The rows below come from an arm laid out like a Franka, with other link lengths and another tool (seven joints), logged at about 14 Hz.
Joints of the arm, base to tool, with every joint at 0 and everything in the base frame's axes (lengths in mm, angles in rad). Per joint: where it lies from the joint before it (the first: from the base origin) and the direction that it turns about. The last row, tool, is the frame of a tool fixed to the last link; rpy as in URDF.
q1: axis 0 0 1 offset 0 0 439.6
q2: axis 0 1 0 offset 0 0 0
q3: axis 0 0 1 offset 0 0 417.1
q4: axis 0 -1 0 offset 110.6 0 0
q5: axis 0 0 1 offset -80.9 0 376.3
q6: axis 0 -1 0 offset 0 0 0
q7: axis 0 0 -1 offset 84.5 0 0
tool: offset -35 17 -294.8 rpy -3.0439 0 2.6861
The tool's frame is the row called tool.
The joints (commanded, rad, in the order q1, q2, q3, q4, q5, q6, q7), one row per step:
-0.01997 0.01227 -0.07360 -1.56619 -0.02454 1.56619 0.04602
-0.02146 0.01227 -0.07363 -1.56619 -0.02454 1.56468 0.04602
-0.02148 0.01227 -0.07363 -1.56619 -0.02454 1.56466 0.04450
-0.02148 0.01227 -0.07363 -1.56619 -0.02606 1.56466 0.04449
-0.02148 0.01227 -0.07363 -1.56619 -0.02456 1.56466 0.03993
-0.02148 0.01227 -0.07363 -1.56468 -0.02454 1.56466 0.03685
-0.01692 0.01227 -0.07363 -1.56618 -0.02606 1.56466 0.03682
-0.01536 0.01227 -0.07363 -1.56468 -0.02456 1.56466 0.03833
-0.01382 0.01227 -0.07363 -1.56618 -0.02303 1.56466 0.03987
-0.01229 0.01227 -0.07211 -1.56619 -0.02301 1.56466 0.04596
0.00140 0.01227 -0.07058 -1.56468 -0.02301 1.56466 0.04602
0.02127 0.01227 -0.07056 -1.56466 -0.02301 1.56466 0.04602
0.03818 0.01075 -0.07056 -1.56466 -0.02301 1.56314 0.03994
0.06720 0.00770 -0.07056 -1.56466 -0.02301 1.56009 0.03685
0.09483 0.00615 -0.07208 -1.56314 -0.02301 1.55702 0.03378
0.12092 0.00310 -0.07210 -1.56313 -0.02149 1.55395 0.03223
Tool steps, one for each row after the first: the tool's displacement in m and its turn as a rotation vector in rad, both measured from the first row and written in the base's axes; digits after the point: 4 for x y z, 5 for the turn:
-0.0005 -0.0008 -0.0001 0.00014 0.00150 -0.00156
-0.0005 -0.0008 -0.0001 0.00017 0.00156 -0.00006
-0.0006 -0.0013 -0.0001 -0.00135 0.00170 -0.00004
-0.0006 -0.0010 -0.0001 0.00022 0.00167 0.00451
-0.0004 -0.0011 0.0006 0.00013 0.00024 0.00759
-0.0006 0.0009 -0.0001 -0.00123 0.00188 0.01219
-0.0001 0.0022 0.0006 0.00009 0.00021 0.01223
-0.0003 0.0036 0.0000 0.00173 0.00152 0.01222
-0.0001 0.0054 -0.0001 0.00168 0.00139 0.00918
0.0007 0.0136 0.0006 0.00156 -0.00011 0.02434
0.0011 0.0243 0.0006 0.00156 -0.00011 0.04423
0.0004 0.0332 0.0013 0.00175 0.00004 0.06718
-0.0012 0.0487 0.0028 0.00201 0.00014 0.09922
-0.0026 0.0626 0.0042 0.00215 0.00024 0.12833
-0.0050 0.0768 0.0057 0.00391 0.00027 0.15588

